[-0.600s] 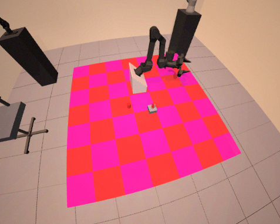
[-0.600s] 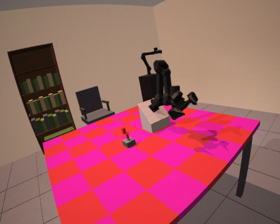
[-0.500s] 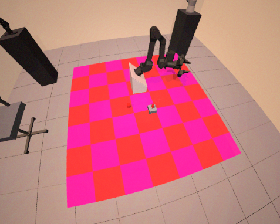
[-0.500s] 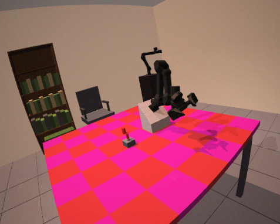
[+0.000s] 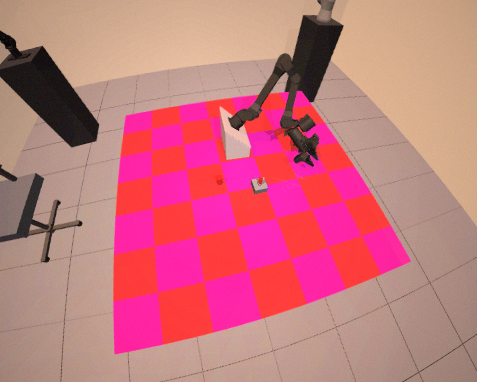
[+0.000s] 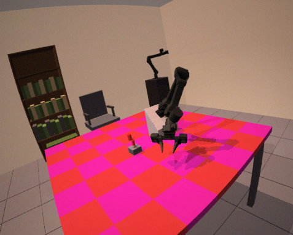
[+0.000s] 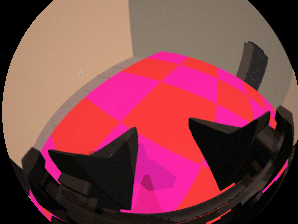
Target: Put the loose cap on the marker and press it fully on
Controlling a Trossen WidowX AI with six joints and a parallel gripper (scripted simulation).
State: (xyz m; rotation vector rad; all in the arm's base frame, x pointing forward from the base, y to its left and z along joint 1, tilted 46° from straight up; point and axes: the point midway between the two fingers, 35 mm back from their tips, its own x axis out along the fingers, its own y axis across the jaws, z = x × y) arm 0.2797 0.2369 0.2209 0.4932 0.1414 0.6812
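Right now the red cap is 480 mm to the right of my gripper tip, 80 mm behind it and 70 mm below it. The rest, counted from my gripper tip: grey holder block: 300 mm to the right, 70 mm below; red marker: 300 mm to the right, 20 mm below.
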